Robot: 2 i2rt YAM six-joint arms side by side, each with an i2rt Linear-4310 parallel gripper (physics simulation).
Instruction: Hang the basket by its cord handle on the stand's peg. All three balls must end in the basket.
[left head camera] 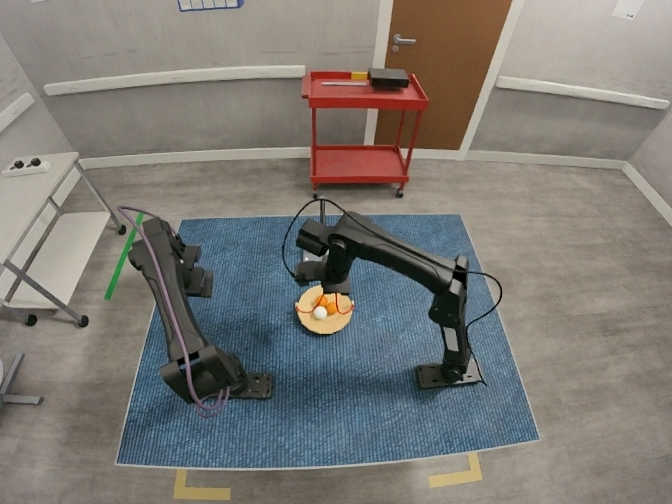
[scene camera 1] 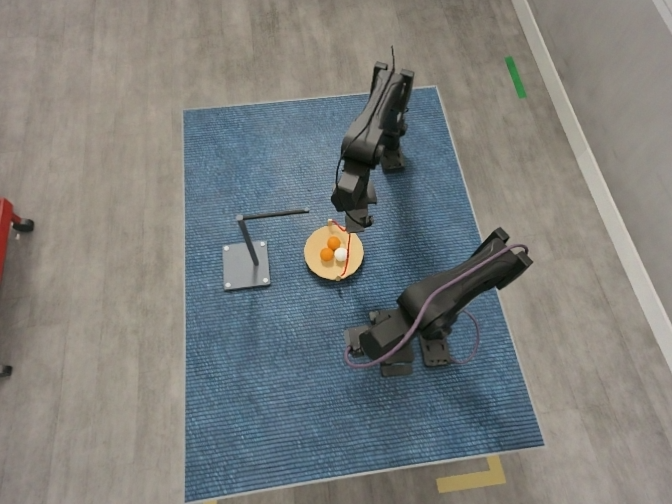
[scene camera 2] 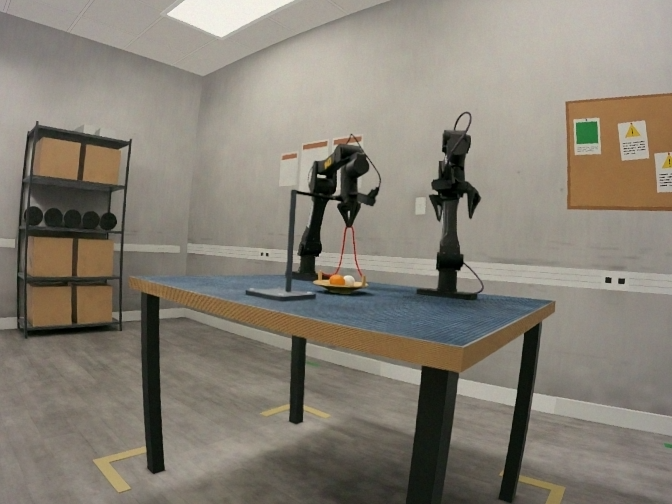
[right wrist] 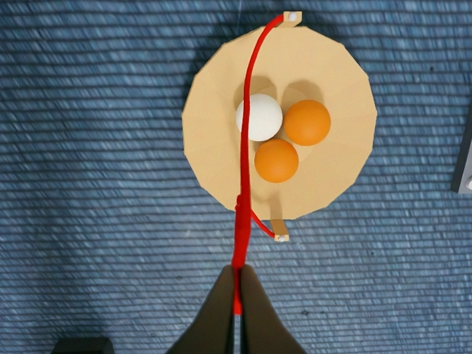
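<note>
The tan basket (left head camera: 325, 326) (scene camera 1: 313, 264) (scene camera 2: 340, 291) (right wrist: 345, 165) sits upright at the table's middle. It holds a white ball (scene camera 1: 340, 254) (scene camera 2: 349, 280) (right wrist: 265, 120) and two orange balls (right wrist: 307, 122) (right wrist: 276, 160). Its red cord (scene camera 1: 348, 252) (scene camera 2: 355, 249) (right wrist: 245, 170) rises to my right gripper (scene camera 2: 349, 223) (right wrist: 237, 278), which is shut on it above the basket. The stand (scene camera 1: 238, 271) (scene camera 2: 291, 238) is beside the basket; its peg (scene camera 1: 279, 213) (scene camera 2: 314, 193) carries nothing. My left gripper (scene camera 2: 454, 208) is open, high above the table and away from the basket.
The blue tabletop (left head camera: 379, 423) (scene camera 1: 271, 423) bears both arm bases. In the left head camera, a red cart (left head camera: 355, 102) stands beyond the table and a grey side table (left head camera: 32, 184) stands at the left. A shelf rack (scene camera 2: 125, 217) shows at the left of scene camera 2.
</note>
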